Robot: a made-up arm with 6 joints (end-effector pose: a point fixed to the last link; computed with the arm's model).
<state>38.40 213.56 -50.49 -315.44 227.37 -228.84</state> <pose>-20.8 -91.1 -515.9 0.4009 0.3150 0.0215 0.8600</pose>
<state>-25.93 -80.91 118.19 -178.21 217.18 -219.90</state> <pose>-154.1 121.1 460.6 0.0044 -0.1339 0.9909 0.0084</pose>
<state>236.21 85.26 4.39 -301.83 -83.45 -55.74</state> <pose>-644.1 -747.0 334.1 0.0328 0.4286 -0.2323 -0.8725</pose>
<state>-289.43 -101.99 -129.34 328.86 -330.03 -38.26</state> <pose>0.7 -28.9 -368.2 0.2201 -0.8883 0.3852 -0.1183</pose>
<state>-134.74 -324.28 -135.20 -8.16 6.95 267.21</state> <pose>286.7 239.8 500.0 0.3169 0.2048 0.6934 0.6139</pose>
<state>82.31 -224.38 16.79 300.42 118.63 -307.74</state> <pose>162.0 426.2 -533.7 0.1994 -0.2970 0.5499 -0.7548</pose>
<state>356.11 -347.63 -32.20 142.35 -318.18 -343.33</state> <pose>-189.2 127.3 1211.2 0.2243 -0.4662 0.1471 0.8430</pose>
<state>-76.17 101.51 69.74 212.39 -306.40 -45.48</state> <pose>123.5 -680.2 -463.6 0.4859 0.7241 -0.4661 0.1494</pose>
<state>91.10 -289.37 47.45 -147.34 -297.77 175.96</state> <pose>31.7 1019.9 212.2 0.6153 -0.1420 0.5108 0.5834</pose>
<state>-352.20 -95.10 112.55 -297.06 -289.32 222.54</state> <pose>-269.7 160.0 638.0 0.6831 -0.6359 -0.0461 -0.3562</pose>
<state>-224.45 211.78 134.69 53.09 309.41 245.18</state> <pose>396.0 -279.9 337.7 0.6695 0.3063 0.3897 0.5532</pose>
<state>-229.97 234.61 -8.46 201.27 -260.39 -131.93</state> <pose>405.7 -438.1 -519.2 0.1837 -0.5346 0.6983 0.4391</pose>
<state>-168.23 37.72 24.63 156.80 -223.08 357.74</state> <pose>-512.6 -197.0 837.7 0.7739 0.1243 0.6132 0.0981</pose>
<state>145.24 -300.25 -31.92 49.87 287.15 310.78</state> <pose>-407.6 402.9 959.9 0.3604 0.3036 0.3657 0.8026</pose>
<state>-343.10 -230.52 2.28 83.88 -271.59 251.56</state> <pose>623.1 423.3 -450.0 0.2669 -0.5073 0.5400 0.6163</pose>
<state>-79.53 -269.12 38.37 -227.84 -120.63 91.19</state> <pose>49.2 -713.6 -138.3 0.4554 0.0910 -0.7444 -0.4798</pose>
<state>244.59 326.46 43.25 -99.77 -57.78 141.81</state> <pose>237.2 47.4 1159.2 0.7181 0.0600 0.4957 -0.4847</pose>
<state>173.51 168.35 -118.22 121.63 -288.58 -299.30</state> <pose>-467.1 -137.0 132.0 0.8723 0.4437 -0.1011 0.1790</pose>
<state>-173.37 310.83 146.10 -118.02 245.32 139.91</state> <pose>4.4 -188.8 383.0 0.5544 0.7257 0.4000 0.0772</pose>
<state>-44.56 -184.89 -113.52 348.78 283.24 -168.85</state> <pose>345.0 -236.7 113.2 0.3169 -0.0735 0.1422 0.9349</pose>
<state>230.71 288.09 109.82 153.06 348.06 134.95</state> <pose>34.6 9.9 841.5 0.1832 -0.2361 -0.3391 0.8920</pose>
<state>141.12 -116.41 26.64 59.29 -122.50 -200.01</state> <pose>691.2 -432.0 -101.8 0.0230 -0.0006 0.8464 0.5320</pose>
